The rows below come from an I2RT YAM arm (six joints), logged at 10 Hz.
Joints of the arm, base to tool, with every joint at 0 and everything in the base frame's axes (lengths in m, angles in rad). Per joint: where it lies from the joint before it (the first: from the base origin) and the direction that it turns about. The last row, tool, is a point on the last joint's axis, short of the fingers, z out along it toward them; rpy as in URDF.
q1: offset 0 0 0.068 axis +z
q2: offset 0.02 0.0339 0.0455 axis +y
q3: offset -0.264 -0.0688 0 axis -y
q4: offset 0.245 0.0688 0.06 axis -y
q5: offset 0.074 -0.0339 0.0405 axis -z
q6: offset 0.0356 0 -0.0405 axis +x
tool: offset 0 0 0 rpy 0 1.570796 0
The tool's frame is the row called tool.
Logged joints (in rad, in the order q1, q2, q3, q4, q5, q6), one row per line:
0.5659, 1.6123, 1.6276, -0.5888, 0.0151, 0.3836
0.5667, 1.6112, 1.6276, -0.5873, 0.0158, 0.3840
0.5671, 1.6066, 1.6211, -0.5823, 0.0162, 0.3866
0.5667, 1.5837, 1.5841, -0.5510, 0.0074, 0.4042
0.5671, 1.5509, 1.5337, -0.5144, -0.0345, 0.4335
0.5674, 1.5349, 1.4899, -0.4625, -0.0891, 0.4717
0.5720, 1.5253, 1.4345, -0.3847, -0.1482, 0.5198
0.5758, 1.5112, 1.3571, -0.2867, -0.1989, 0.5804
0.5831, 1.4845, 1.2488, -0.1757, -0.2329, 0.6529
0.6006, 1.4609, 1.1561, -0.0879, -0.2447, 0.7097
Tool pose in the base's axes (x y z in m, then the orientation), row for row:
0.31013, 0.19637, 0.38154, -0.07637, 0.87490, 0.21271, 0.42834
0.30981, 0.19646, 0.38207, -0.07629, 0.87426, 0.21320, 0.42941
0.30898, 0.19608, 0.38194, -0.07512, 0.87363, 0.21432, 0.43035
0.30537, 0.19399, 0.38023, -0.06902, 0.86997, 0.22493, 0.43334
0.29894, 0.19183, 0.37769, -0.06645, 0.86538, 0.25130, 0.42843
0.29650, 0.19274, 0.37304, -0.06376, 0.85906, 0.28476, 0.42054
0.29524, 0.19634, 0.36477, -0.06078, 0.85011, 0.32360, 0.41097
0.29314, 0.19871, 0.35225, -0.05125, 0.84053, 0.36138, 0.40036
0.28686, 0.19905, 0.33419, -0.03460, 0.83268, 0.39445, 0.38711
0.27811, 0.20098, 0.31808, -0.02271, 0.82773, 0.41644, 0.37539
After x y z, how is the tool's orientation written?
As a quaternion, x y z w.
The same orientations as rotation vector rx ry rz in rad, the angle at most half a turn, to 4 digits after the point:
-0.1907, 2.1846, 0.5311
-0.1904, 2.1819, 0.5321
-0.1874, 2.1794, 0.5347
-0.1719, 2.1673, 0.5604
-0.1659, 2.1607, 0.6275
-0.1598, 2.1527, 0.7136
-0.1530, 2.1397, 0.8145
-0.1296, 2.1260, 0.9140
-0.0881, 2.1192, 1.0039
-0.0581, 2.1183, 1.0657

